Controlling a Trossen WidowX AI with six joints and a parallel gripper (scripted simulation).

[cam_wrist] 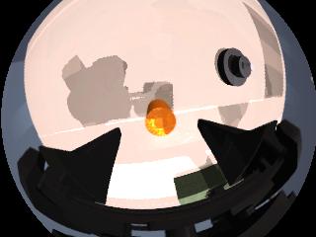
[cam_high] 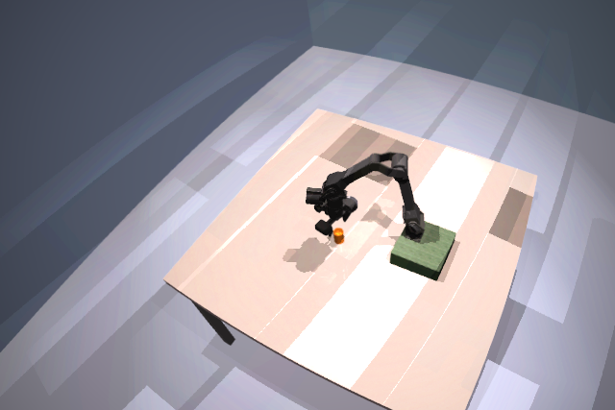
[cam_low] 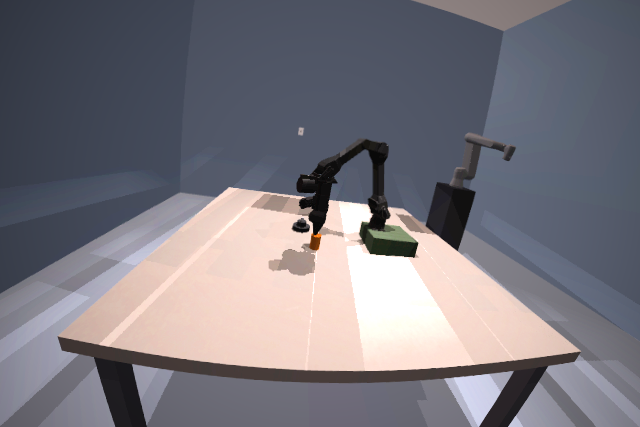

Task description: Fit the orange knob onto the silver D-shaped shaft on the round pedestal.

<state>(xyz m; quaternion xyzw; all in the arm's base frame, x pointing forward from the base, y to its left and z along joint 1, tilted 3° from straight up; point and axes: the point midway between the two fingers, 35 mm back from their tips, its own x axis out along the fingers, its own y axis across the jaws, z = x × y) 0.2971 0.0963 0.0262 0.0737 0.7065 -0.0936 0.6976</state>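
Right now the orange knob is 30 mm below my gripper tip. Round my gripper tip: round pedestal 190 mm to the right, 50 mm below, 40 mm ahead.
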